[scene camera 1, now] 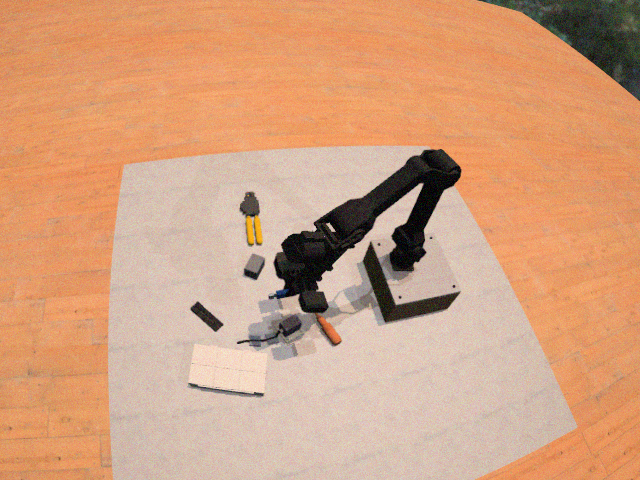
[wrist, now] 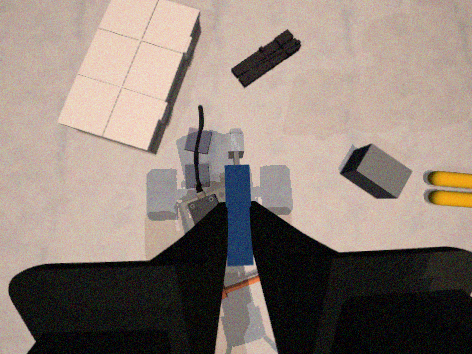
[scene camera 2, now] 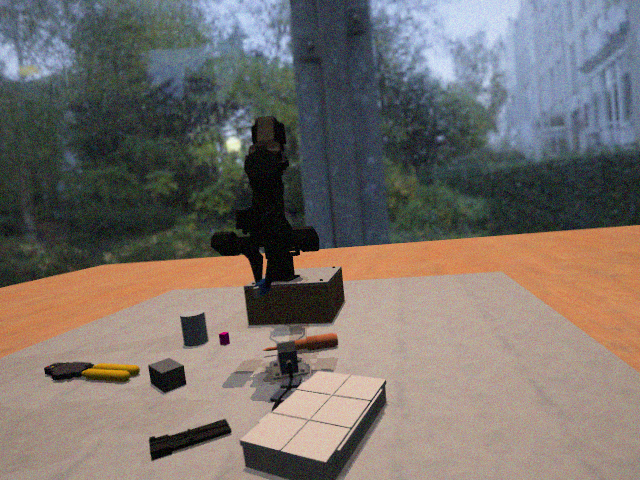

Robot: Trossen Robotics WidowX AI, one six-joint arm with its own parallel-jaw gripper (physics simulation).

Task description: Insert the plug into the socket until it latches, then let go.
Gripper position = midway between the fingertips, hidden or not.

My gripper [scene camera 2: 262, 288] holds a blue plug [wrist: 237, 177]; nothing else touches it. The table carries a dark cube [scene camera 2: 166, 375]. Further things: a socket [scene camera 2: 287, 354], a white tiled block [scene camera 2: 322, 423] and a black bar [scene camera 2: 161, 446].
The dark cube also shows in the wrist view [wrist: 373, 170]. My gripper is seen too in scene camera 1 [scene camera 1: 285, 293] and in the wrist view [wrist: 237, 209]. The socket shows as well in the wrist view [wrist: 195, 209].
